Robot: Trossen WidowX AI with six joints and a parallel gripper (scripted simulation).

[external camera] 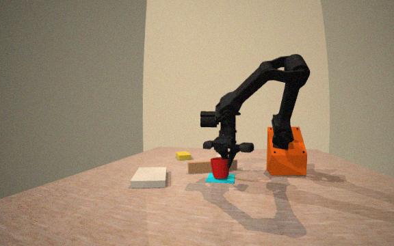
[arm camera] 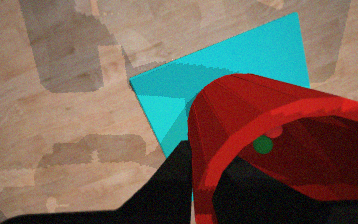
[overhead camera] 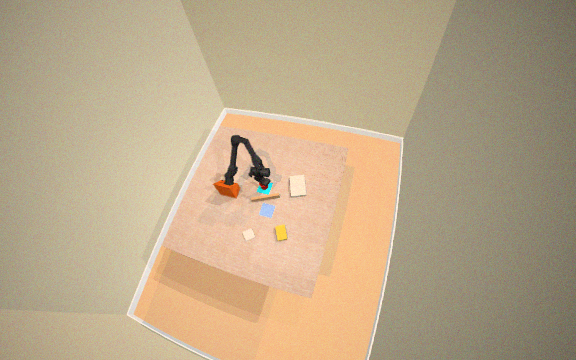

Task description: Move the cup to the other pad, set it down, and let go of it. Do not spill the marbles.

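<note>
My gripper tip is 30 mm short of the red cup and 10 mm to the left of it. From my gripper tip the other things lie so: cyan pad 30 mm ahead, 10 mm to the right, 50 mm below; light blue pad 130 mm ahead, 190 mm to the right, 50 mm below; wooden bar 80 mm ahead, 100 mm to the right, 30 mm below.
</note>
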